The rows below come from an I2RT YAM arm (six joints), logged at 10 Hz.
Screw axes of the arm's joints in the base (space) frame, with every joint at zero. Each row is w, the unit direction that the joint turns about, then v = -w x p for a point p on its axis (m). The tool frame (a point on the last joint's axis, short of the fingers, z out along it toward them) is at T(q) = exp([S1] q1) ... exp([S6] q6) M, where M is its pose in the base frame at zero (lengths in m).
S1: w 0 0 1 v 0 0 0
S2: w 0 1 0 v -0.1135 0 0.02
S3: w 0 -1 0 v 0.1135 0 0.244
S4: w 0 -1 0 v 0.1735 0 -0.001
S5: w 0 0 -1 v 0 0.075 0
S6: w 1 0 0 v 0 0.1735 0
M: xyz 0.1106 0 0.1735 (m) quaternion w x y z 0.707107 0 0.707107 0
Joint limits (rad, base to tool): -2.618..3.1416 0..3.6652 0..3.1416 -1.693..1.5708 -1.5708..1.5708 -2.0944..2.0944
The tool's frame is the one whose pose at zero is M.
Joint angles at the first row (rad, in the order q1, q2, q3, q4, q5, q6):
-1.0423, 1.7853, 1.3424, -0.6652, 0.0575, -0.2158
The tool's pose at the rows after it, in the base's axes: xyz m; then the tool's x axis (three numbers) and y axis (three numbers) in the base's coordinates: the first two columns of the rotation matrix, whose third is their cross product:
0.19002 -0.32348 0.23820 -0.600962 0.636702 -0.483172 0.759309 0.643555 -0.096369
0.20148 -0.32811 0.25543 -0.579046 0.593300 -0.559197 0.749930 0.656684 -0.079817
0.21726 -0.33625 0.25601 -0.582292 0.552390 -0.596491 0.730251 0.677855 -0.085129
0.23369 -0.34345 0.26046 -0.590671 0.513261 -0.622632 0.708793 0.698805 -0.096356
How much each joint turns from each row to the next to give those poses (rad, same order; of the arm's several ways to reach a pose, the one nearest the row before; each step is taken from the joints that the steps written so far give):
0.0026, -0.0165, 0.0319, 0.0041, -0.0576, 0.0188
0.0168, 0.0016, 0.0512, 0.0348, -0.0304, 0.0106
0.0223, 0.0434, 0.0440, 0.0455, -0.0084, -0.0069
0.0238, 0.0454, 0.0663, 0.0140, -0.0019, -0.0105

